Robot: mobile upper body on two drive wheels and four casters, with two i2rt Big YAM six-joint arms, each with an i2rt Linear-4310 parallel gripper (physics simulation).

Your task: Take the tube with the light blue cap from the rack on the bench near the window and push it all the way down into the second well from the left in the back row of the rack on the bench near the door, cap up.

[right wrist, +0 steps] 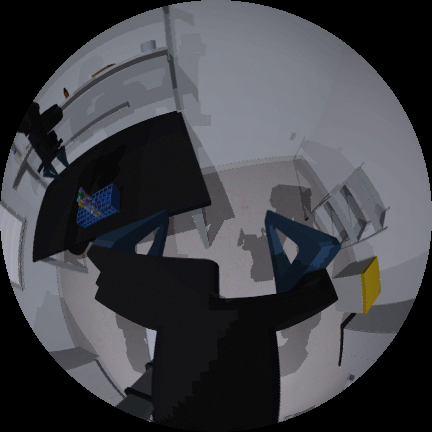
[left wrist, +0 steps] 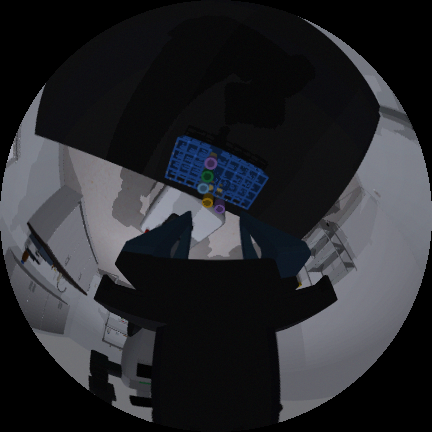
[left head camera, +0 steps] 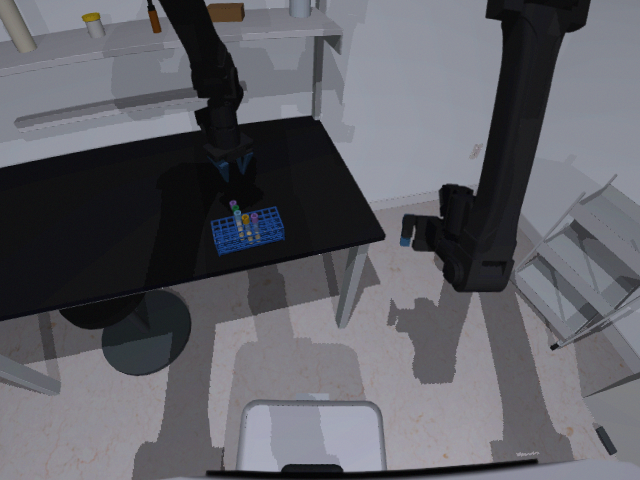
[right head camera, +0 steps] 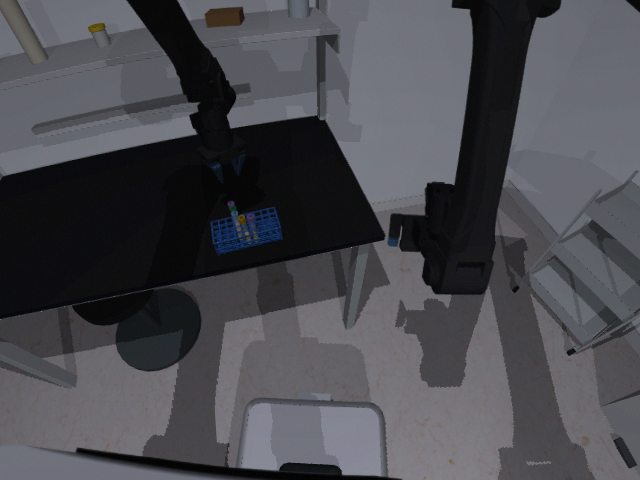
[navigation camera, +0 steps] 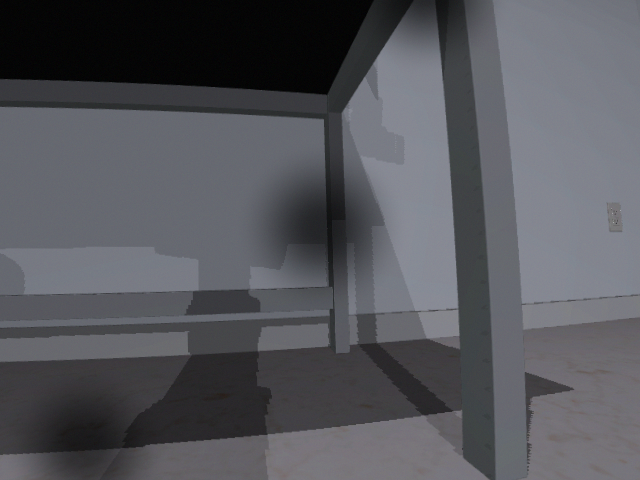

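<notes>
The tube with the light blue cap stands cap up in a blue wire rack, near the front edge of the black bench. Purple, green, orange and purple capped tubes stand close around it. My left gripper is partly open with nothing between its fingers, behind and above the rack. My right gripper is open and empty, off to the right of the bench. Its fingers partly overlap in the left head view. The other bench's rack does not show clearly.
The black bench has a leg at its right corner. A shelf runs above its back. A round stool base is under the front edge. A grey step ladder stands at the right.
</notes>
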